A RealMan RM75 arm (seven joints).
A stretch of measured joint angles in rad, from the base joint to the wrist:
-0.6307, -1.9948, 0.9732, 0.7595, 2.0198, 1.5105, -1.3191
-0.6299, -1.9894, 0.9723, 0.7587, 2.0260, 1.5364, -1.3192
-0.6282, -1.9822, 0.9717, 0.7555, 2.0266, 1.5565, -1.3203
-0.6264, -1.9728, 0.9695, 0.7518, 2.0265, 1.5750, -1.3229
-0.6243, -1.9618, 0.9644, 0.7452, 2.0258, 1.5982, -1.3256
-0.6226, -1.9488, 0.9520, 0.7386, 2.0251, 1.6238, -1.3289
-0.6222, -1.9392, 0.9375, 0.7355, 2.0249, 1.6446, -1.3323
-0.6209, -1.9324, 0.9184, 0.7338, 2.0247, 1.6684, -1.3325
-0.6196, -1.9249, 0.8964, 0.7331, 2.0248, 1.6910, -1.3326
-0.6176, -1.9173, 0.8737, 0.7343, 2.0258, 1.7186, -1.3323
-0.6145, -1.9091, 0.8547, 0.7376, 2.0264, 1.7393, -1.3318
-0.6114, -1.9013, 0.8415, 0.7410, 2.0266, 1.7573, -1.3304
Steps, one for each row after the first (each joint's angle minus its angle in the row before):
0.0008, 0.0054, -0.0009, -0.0008, 0.0062, 0.0259, -0.0001
0.0017, 0.0072, -0.0006, -0.0032, 0.0006, 0.0201, -0.0011
0.0018, 0.0094, -0.0022, -0.0037, -0.0001, 0.0185, -0.0026
0.0021, 0.0110, -0.0051, -0.0066, -0.0007, 0.0232, -0.0027
0.0017, 0.0130, -0.0124, -0.0066, -0.0007, 0.0256, -0.0033
0.0004, 0.0096, -0.0145, -0.0031, -0.0002, 0.0208, -0.0034
0.0013, 0.0068, -0.0191, -0.0017, -0.0002, 0.0238, -0.0002
0.0013, 0.0075, -0.0220, -0.0007, 0.0001, 0.0226, -0.0001
0.0020, 0.0076, -0.0227, 0.0012, 0.0010, 0.0276, 0.0003
0.0031, 0.0082, -0.0190, 0.0033, 0.0006, 0.0207, 0.0005
0.0031, 0.0078, -0.0132, 0.0034, 0.0002, 0.0180, 0.0014

